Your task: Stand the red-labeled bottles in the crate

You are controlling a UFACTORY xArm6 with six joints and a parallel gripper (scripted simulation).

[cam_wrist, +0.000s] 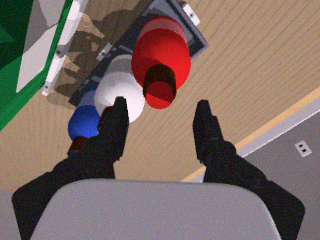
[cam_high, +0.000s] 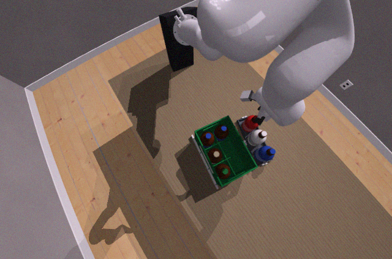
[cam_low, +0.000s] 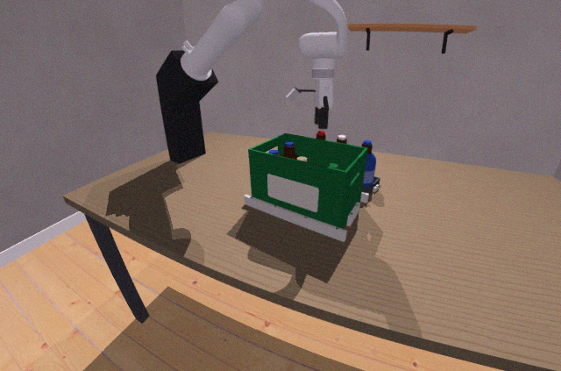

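My hand is 11 cm above the red-labeled bottle. Round my hand: white-labeled bottle 6 cm ahead, 6 cm to the right, 11 cm below; grey tray 6 cm ahead, 6 cm to the right, 18 cm below; blue-labeled bottle 13 cm ahead, 12 cm to the right, 11 cm below.
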